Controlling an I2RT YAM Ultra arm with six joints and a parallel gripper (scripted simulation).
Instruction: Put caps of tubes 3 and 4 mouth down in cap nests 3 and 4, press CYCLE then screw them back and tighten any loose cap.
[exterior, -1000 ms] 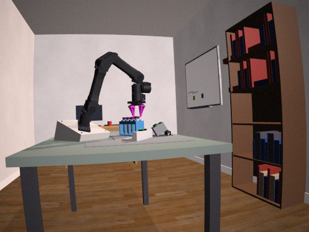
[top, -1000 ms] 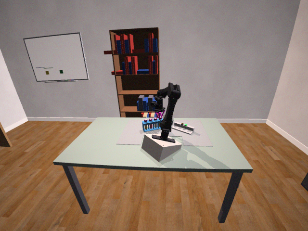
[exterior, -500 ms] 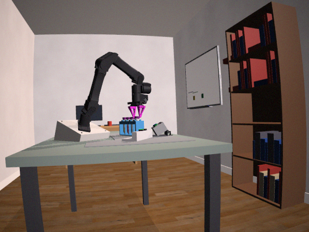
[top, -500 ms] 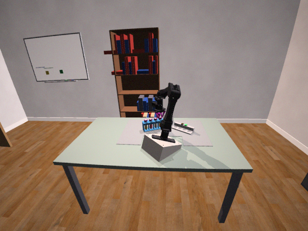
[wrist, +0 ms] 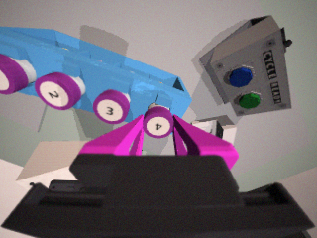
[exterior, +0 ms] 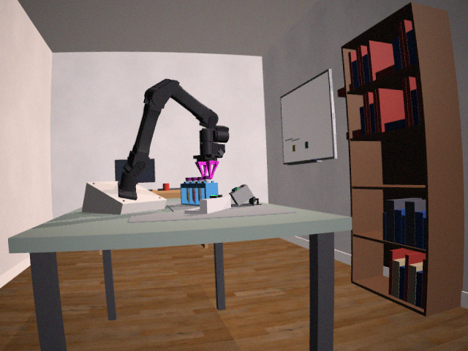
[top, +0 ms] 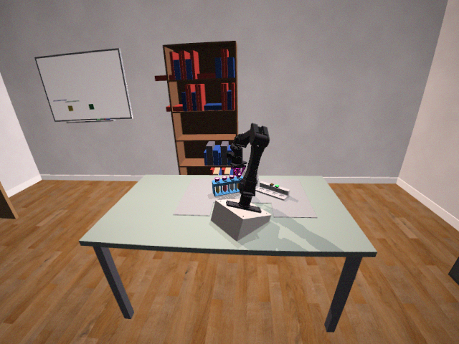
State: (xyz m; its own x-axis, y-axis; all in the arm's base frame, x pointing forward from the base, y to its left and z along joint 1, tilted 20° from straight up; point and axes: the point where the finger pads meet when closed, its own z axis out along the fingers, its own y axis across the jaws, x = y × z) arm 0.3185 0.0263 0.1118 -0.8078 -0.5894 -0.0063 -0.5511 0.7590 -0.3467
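My gripper is now right at the purple cap. Round my hand: grey key desk: 10 cm ahead, 9 cm to the right, 7 cm below; blue cycle key: 9 cm ahead, 7 cm to the right, 5 cm below; green ready key: 8 cm ahead, 11 cm to the right, 5 cm below.
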